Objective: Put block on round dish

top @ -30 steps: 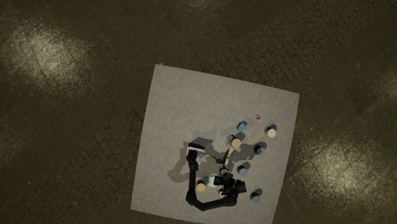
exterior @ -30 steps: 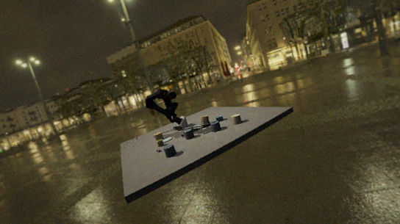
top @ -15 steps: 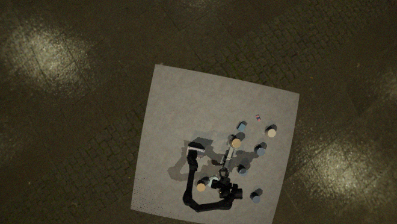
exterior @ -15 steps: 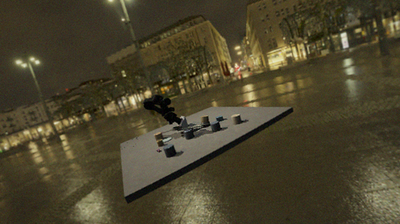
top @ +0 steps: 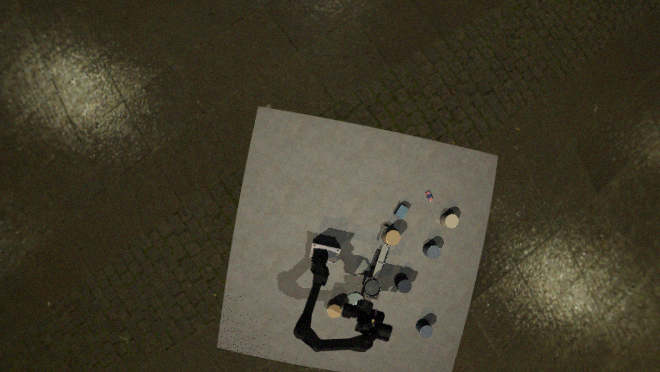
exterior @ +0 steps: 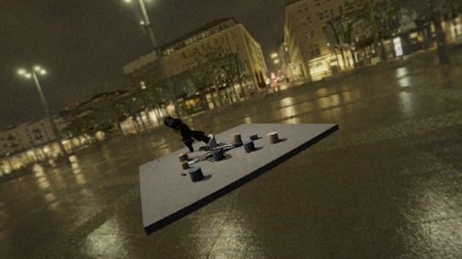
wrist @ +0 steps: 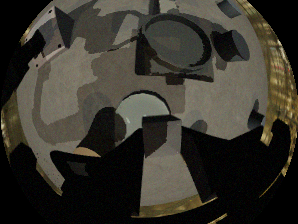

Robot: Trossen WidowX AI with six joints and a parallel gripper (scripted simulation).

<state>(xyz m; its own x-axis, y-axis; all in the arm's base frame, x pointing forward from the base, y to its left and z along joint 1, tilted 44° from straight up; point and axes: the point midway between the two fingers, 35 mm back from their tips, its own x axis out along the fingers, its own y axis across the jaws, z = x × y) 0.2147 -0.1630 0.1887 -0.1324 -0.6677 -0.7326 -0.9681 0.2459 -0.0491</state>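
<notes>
Right now the pale round dish is 2 cm behind my gripper tip, 2 cm to the right of it and 9 cm below it. The rest, counted from my gripper tip: blue block (18 cm ahead, 46 cm to the left, 7 cm below); then balance beam (9 cm ahead, 21 cm to the left, 5 cm below); then cup (13 cm behind, 6 cm to the right, 5 cm below).
</notes>
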